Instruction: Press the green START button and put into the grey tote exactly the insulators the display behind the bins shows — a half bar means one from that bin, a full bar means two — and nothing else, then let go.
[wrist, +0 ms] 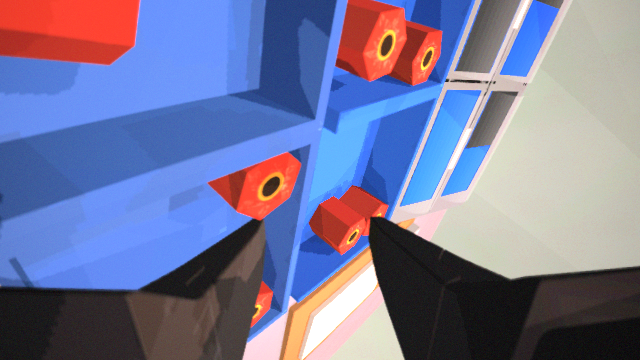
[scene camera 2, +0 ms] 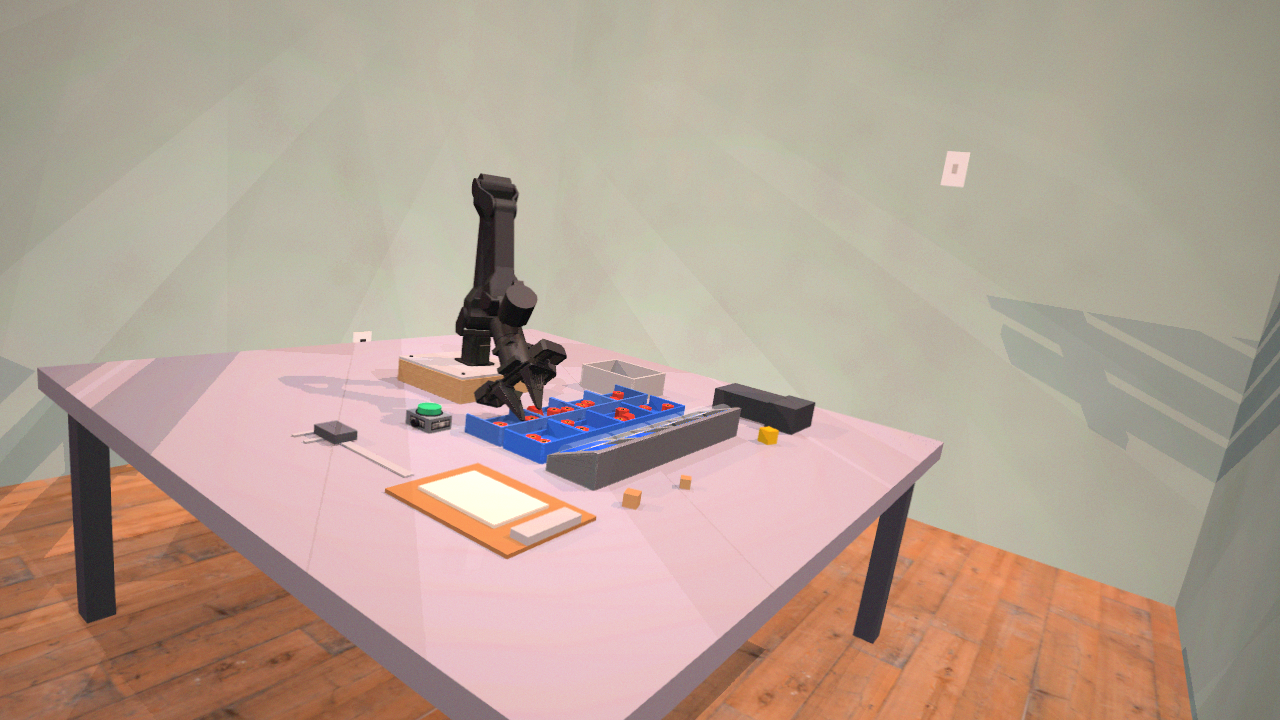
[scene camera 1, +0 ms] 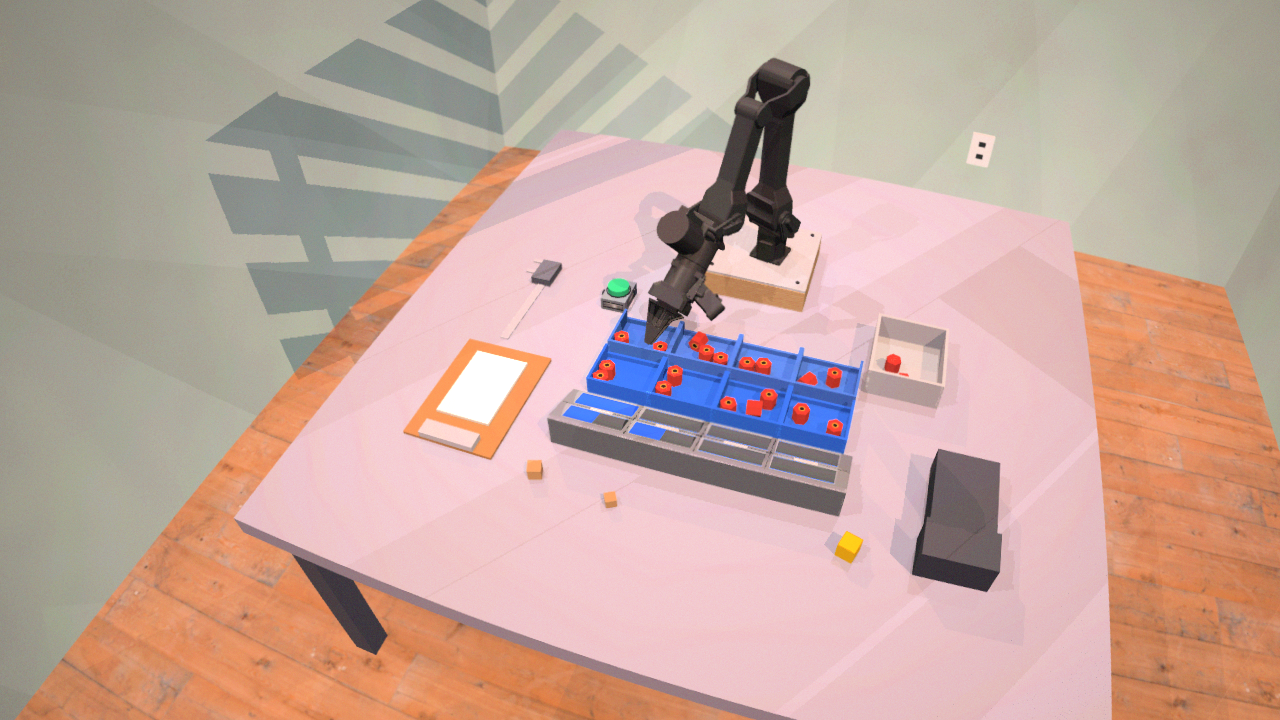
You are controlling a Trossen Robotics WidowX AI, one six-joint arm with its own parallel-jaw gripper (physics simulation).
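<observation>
My gripper [scene camera 1: 653, 338] [scene camera 2: 531, 414] [wrist: 317, 229] is open and empty, low over the back-left bin. In the wrist view a red insulator [wrist: 270, 186] shows at the left fingertip; another insulator [wrist: 260, 305] is partly hidden behind that finger. The blue bins [scene camera 1: 698, 404] [scene camera 2: 523, 443] hold more red insulators. The display [scene camera 1: 698, 467] [scene camera 2: 662, 452] [wrist: 442, 145] shows a full bar at back left, a half bar at front left and a half bar second in the front row. The grey tote [scene camera 1: 905, 391] holds a red insulator [scene camera 1: 893, 362] and a small red sliver. The green START button [scene camera 1: 618, 287] [scene camera 2: 429, 409] stands left of the arm.
An orange clipboard [scene camera 1: 420, 420] [scene camera 2: 501, 548] [wrist: 295, 330] lies left of the bins. A dark plug [scene camera 1: 546, 272] [scene camera 2: 335, 432] with a pale strip lies behind it. Orange cubes [scene camera 1: 534, 469] [scene camera 1: 609, 499], a yellow cube [scene camera 1: 848, 546] and a dark block [scene camera 1: 962, 501] lie toward the front.
</observation>
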